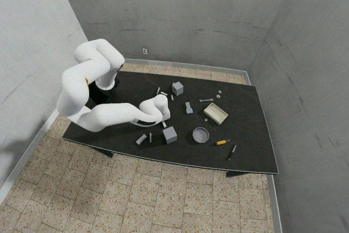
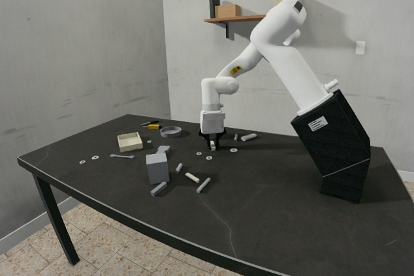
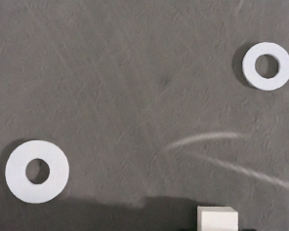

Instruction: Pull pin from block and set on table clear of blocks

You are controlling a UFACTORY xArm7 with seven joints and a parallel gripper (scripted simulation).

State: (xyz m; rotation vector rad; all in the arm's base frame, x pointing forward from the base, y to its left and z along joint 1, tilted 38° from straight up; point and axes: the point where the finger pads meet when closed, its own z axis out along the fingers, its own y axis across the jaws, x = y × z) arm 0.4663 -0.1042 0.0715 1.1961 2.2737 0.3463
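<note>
Now: hand 2 cm above the short cream pin, 1 cm to the left of it and 1 cm short of it. Round my hand: round grey dish: 28 cm ahead, 8 cm to the right, 1 cm below; then wrench: 33 cm ahead, 24 cm to the left, 2 cm below; then short grey cylinder: 16 cm to the right, 12 cm behind, 1 cm below.
</note>
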